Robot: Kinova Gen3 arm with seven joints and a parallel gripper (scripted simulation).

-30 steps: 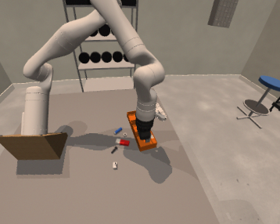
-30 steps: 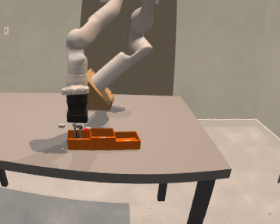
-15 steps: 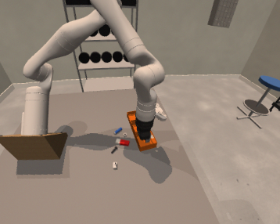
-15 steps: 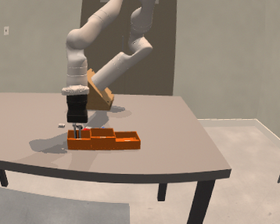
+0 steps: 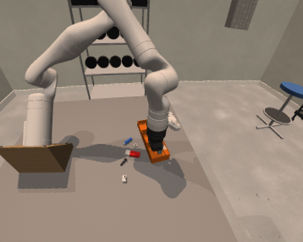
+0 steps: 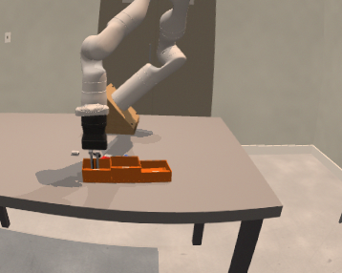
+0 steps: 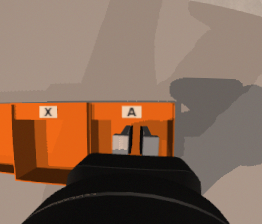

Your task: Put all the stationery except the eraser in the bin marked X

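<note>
The orange bin lies 3 cm behind my hand, 8 cm to the left of it and 1 cm below it. Round my hand: small ring: 11 cm behind, 5 cm to the left, 3 cm below; white eraser: 13 cm behind, 3 cm below; black bolt: 15 cm behind, 4 cm to the right, 3 cm below.
</note>
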